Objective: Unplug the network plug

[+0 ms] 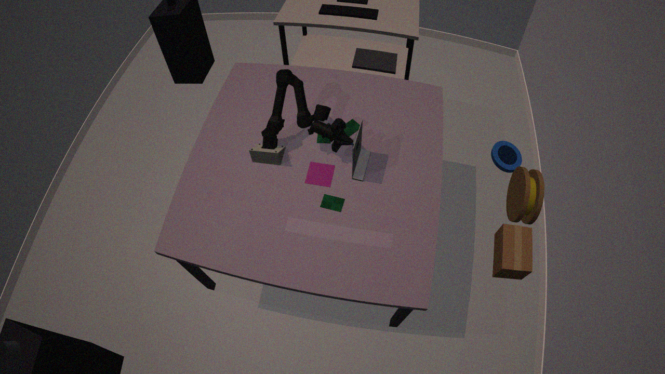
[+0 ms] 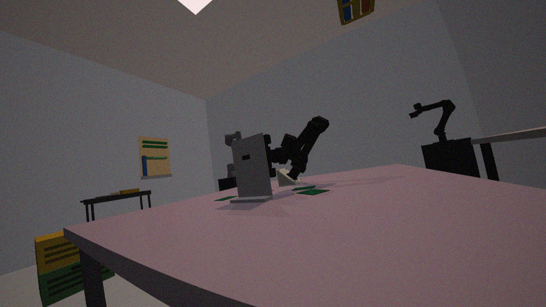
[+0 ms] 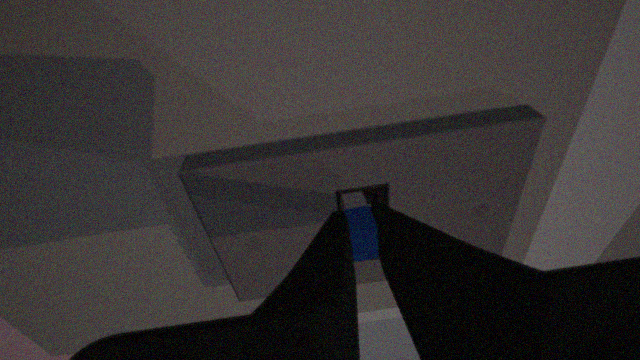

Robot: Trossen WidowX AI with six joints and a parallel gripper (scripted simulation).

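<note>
The magenta marked square lies 170 mm below my gripper tip, 140 mm behind it and 80 mm to the right of it. Round my gripper tip: panel: 60 mm below, 20 mm ahead, 10 mm to the right; network plug: 10 mm ahead.
</note>
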